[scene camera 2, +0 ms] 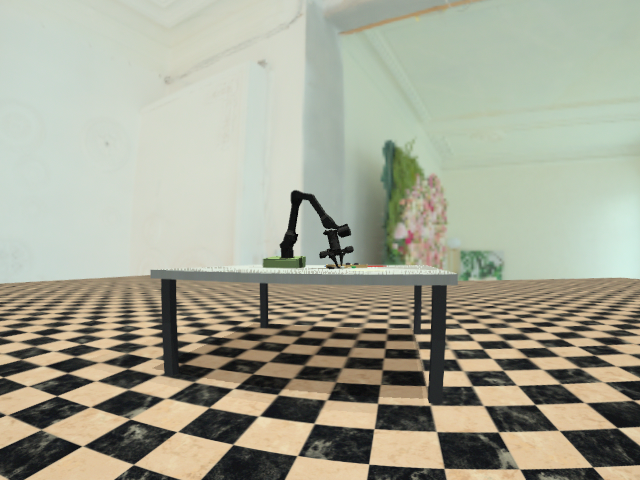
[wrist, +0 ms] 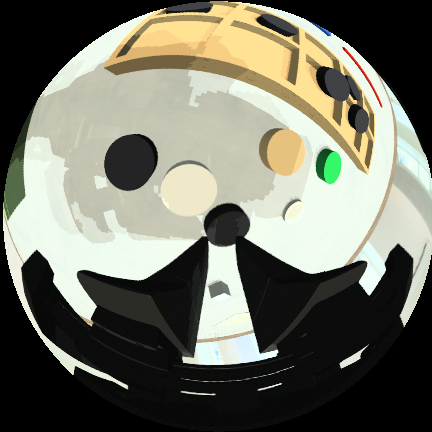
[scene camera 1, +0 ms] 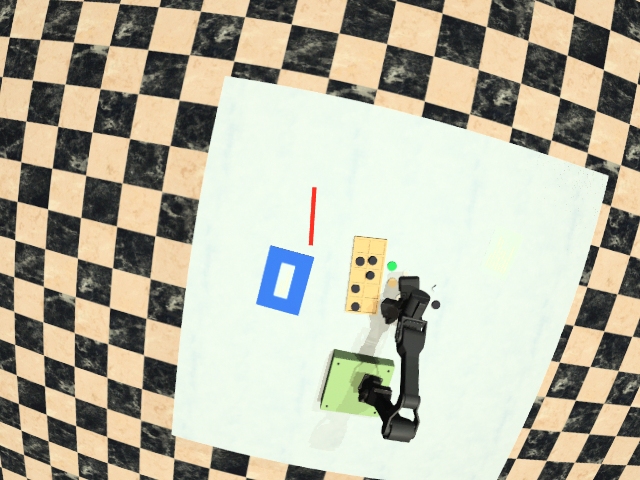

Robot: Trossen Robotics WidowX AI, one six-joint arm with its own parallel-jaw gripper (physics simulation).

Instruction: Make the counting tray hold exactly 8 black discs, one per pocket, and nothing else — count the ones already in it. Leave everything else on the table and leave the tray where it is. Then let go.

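Note:
The tan counting tray [scene camera 1: 361,244] [wrist: 175,63] holds several black discs, each in its own pocket; other pockets are bare. My gripper [scene camera 2: 339,265] [wrist: 221,241] is low at the table, right of the tray in the overhead view, where the arm hides its fingertips. It is shut on a black disc [wrist: 226,225], which sits between the fingertips close beside a cream disc [wrist: 189,190]. Another loose black disc [wrist: 131,162] lies on the other side of the cream disc. One more black disc [scene camera 1: 435,304] lies right of the arm.
A tan disc [scene camera 1: 392,282] [wrist: 286,152], a green disc [scene camera 1: 391,265] [wrist: 331,167] and a small white disc [wrist: 294,210] lie beside the tray. A small grey block [wrist: 218,289] lies beyond the fingers. A blue frame [scene camera 1: 266,279] and red strip [scene camera 1: 312,217] lie left of the tray.

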